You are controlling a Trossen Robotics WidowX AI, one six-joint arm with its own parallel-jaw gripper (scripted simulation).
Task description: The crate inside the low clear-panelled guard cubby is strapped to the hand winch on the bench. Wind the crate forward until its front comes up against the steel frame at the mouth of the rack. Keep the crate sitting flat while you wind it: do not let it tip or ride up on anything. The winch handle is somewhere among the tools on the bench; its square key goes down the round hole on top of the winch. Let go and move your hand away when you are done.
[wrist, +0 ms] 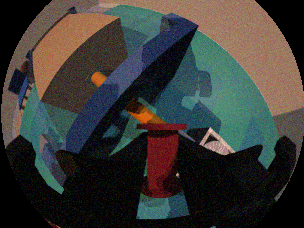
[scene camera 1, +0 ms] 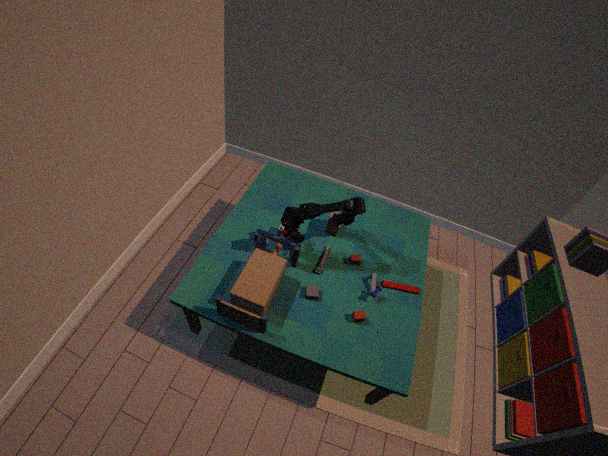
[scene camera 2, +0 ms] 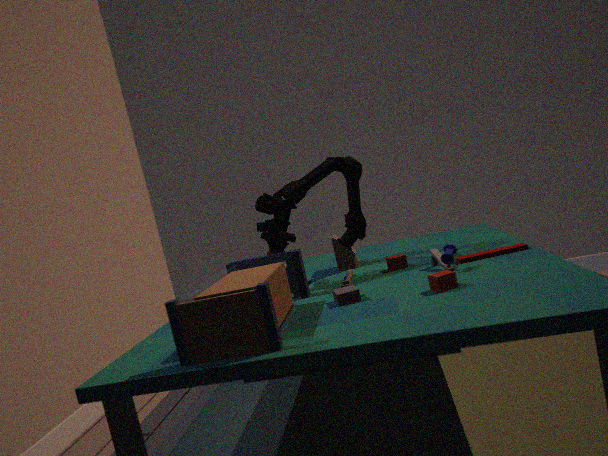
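Looking at the scene, I find my gripper (scene camera 2: 272, 260), and the same gripper is visible to me at (wrist: 159, 136) too.
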